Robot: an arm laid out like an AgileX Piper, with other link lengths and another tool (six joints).
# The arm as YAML. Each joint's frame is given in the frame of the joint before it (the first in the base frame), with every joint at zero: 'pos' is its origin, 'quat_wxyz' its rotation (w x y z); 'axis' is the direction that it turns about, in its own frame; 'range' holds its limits. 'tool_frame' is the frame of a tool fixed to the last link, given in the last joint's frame.
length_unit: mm
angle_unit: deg
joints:
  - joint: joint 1
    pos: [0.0, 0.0, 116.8]
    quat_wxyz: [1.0, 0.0, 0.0, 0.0]
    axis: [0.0, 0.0, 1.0]
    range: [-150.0, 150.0]
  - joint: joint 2
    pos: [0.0, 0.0, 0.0]
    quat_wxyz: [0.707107, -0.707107, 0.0, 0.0]
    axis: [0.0, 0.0, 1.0]
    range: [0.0, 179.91]
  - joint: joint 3
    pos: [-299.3, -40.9, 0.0]
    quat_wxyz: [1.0, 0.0, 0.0, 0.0]
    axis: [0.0, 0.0, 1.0]
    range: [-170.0, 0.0]
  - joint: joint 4
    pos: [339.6, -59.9, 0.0]
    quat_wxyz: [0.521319, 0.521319, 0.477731, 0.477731]
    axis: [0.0, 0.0, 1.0]
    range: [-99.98, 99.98]
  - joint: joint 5
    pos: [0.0, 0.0, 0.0]
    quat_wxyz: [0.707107, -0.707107, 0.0, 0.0]
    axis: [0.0, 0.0, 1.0]
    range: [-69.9, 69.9]
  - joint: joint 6
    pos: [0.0, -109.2, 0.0]
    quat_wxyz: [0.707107, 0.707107, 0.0, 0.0]
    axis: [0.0, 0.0, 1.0]
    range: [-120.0, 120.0]
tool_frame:
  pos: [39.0, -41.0, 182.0]
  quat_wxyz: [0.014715, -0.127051, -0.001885, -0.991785]
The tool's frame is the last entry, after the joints.
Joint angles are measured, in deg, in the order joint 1, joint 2, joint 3, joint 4, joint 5, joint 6. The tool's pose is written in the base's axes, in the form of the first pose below.
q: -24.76 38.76 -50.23 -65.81 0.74 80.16
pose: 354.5 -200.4 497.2 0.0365 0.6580 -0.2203 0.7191
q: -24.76 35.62 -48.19 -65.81 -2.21 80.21
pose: 346.9 -181.8 503.8 0.0262 0.6510 -0.1956 0.7330
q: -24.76 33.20 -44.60 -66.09 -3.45 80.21
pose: 344.6 -174.5 484.6 0.0228 0.6580 -0.1880 0.7288
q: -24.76 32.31 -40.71 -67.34 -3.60 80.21
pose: 349.0 -176.8 449.2 0.0286 0.6778 -0.1890 0.7100
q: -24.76 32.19 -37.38 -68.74 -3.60 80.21
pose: 354.3 -180.3 414.1 0.0356 0.6986 -0.1904 0.6888
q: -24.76 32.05 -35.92 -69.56 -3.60 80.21
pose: 355.6 -181.5 399.2 0.0400 0.7075 -0.1896 0.6796
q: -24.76 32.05 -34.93 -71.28 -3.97 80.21
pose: 357.2 -181.6 389.4 0.0496 0.7162 -0.1812 0.6722
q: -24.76 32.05 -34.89 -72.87 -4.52 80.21
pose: 358.0 -180.1 390.3 0.0584 0.7193 -0.1700 0.6711
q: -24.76 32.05 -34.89 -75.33 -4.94 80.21
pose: 358.2 -179.7 391.4 0.0739 0.7235 -0.1555 0.6685
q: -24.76 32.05 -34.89 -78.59 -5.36 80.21
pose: 358.3 -179.6 392.7 0.0949 0.7287 -0.1372 0.6642
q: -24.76 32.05 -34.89 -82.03 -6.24 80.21
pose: 359.3 -177.4 394.2 0.1150 0.7339 -0.1146 0.6595
